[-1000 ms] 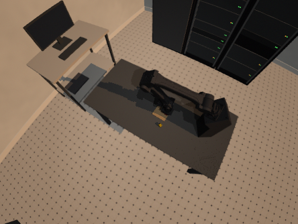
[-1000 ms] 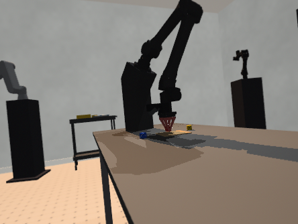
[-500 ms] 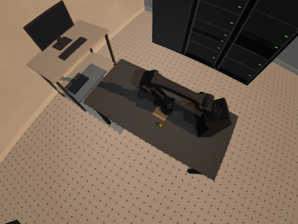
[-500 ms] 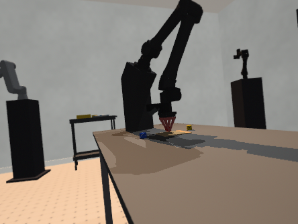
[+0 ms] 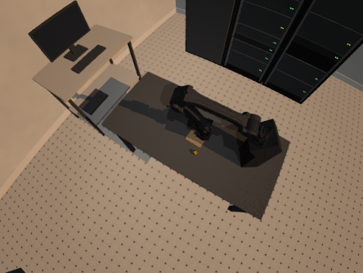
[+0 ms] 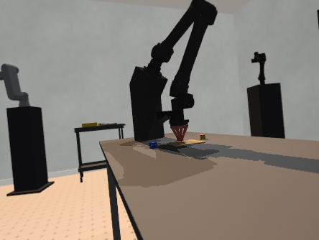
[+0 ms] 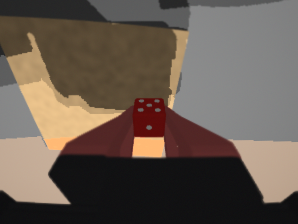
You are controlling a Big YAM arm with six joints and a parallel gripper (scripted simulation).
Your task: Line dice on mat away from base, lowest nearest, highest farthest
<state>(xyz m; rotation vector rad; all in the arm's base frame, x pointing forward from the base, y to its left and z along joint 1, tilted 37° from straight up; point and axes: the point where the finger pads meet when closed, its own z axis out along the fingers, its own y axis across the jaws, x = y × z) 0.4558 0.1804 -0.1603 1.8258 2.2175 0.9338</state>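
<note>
My gripper is now right at the red die. From my hand the other things lie so: tan mat: 5 cm ahead, 1 cm to the left, 2 cm below; blue die: 10 cm ahead, 14 cm to the right, 1 cm below; yellow die: 4 cm behind, 12 cm to the left, 1 cm below.
</note>
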